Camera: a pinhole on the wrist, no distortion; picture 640 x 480 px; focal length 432.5 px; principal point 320.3 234.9 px. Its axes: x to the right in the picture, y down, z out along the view. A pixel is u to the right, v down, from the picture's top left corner.
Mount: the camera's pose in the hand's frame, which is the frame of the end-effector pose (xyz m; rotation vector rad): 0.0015 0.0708 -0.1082 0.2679 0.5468 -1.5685
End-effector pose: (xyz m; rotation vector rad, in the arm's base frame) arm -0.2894 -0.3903 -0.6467 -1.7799 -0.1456 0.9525
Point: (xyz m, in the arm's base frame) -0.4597 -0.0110 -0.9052
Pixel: 33 343
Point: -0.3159 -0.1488 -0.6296
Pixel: 321 281
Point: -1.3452 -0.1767 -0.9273
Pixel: outside the picture
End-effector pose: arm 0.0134 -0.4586 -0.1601 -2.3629 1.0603 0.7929
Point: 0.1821 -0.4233 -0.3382
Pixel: 398 443
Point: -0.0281 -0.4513 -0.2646
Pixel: 145 242
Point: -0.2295 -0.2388 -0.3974
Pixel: 51 37
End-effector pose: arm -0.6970 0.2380 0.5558 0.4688 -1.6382 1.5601
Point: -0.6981 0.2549 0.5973
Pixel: 423 288
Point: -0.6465 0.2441 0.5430
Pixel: 495 29
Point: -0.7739 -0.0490 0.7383
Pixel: 268 263
